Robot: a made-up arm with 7 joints. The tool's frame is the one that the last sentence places.
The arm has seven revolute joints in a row. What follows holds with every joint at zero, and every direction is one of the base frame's. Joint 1 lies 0.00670 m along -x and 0.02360 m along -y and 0.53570 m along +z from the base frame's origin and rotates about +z. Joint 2 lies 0.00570 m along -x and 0.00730 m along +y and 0.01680 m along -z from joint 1 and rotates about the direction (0, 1, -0.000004). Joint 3 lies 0.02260 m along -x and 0.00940 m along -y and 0.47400 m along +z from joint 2 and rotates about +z. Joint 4 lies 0.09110 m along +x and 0.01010 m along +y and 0.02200 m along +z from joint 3 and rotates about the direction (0, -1, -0.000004). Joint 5 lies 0.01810 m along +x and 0.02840 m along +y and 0.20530 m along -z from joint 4 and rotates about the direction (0, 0.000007, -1). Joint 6 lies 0.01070 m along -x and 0.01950 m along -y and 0.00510 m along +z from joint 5 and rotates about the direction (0, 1, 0.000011). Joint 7 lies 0.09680 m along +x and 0.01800 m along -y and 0.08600 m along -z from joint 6 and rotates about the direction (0, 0.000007, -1). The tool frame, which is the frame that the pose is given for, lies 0.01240 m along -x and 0.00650 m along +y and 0.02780 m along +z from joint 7; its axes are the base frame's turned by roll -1.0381, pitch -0.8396 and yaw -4.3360 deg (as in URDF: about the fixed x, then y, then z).
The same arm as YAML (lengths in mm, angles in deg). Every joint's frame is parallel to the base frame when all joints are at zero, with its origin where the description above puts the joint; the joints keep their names.
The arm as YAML. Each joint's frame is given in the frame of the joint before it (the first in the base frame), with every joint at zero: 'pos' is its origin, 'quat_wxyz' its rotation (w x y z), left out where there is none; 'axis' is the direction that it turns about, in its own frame. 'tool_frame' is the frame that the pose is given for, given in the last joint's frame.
length_unit: mm
angle_unit: deg
joints:
  - joint: joint 1
    pos: [-6.7, -23.6, 535.7]
    axis: "+z"
  - joint: joint 2
    pos: [-5.7, 7.3, -16.8]
    axis: "+y"
  - joint: joint 3
    pos: [-22.6, -9.4, 474.0]
    axis: "+z"
  - joint: joint 4
    pos: [91.1, 10.1, 22.0]
    axis: "-y"
  - joint: joint 5
    pos: [18.1, 28.4, -205.3]
    axis: "-z"
  - joint: joint 6
    pos: [-10.7, -19.5, 5.1]
    axis: "+y"
  - joint: joint 7
    pos: [96.8, -18.0, -86.0]
    axis: "-z"
tool_frame:
  pos: [-12.4, 6.5, 27.8]
  quat_wxyz: [0.999214, -0.009329, -0.006979, -0.037893]

